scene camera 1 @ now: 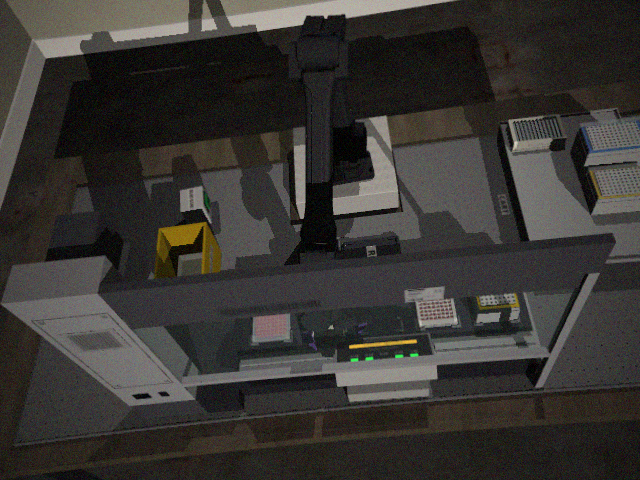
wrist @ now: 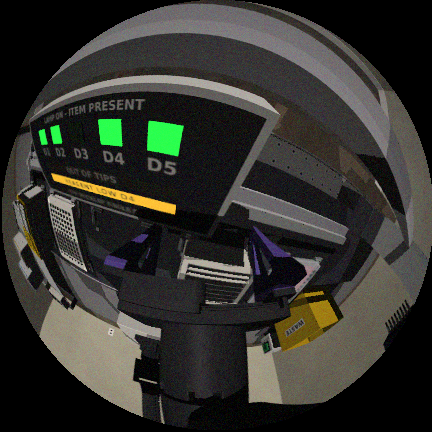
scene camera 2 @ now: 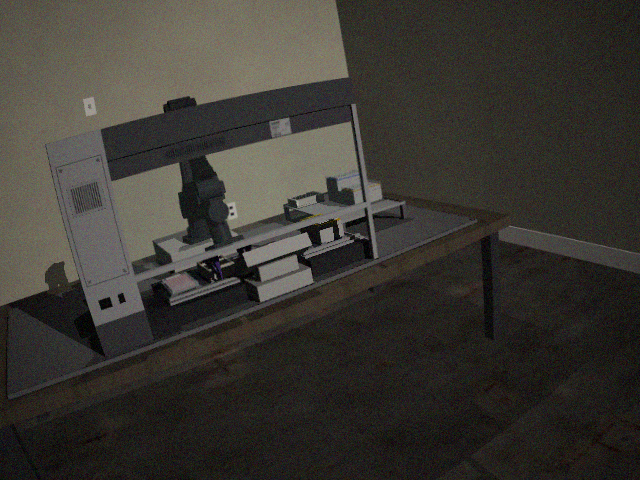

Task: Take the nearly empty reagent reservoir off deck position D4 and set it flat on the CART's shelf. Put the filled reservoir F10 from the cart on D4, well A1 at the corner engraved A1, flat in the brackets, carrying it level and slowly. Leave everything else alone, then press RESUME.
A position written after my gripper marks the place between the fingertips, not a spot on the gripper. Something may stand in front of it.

Labels:
My gripper (wrist: 205, 227) is open and holds nothing. Also in view: a ribbed trough reservoir (wrist: 226, 271).

